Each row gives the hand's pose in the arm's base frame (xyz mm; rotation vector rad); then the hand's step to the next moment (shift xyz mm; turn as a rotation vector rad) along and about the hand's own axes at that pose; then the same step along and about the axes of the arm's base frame.
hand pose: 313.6 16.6 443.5 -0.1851 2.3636 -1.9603
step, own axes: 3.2 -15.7 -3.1 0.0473 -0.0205 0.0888
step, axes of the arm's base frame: -2.8 -0.3 16.1 -0.0346 -0.0966 0.0048
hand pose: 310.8 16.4 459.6 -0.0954 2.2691 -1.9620
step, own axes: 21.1 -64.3 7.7 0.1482 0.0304 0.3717
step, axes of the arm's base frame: -22.5 -20.0 61.1 -0.0904 -0.3801 -0.0915
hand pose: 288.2 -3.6 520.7 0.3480 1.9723 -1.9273
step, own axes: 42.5 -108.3 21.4 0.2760 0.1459 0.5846
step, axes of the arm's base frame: -81.9 -28.7 80.4 -0.1401 -0.5972 -0.2510
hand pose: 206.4 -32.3 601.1 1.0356 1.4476 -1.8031
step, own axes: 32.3 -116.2 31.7 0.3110 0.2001 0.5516
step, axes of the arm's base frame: -119.8 -4.0 34.5 -0.1064 -0.5767 -0.3117
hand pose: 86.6 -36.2 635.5 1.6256 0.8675 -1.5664
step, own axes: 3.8 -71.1 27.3 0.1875 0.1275 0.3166
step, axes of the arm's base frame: -74.6 14.0 -6.9 -0.0499 -0.3377 -0.1874
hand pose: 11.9 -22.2 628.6 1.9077 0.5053 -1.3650
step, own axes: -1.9 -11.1 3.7 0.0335 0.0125 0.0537
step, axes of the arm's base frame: -10.6 4.7 -2.5 -0.0140 -0.0514 -0.0364
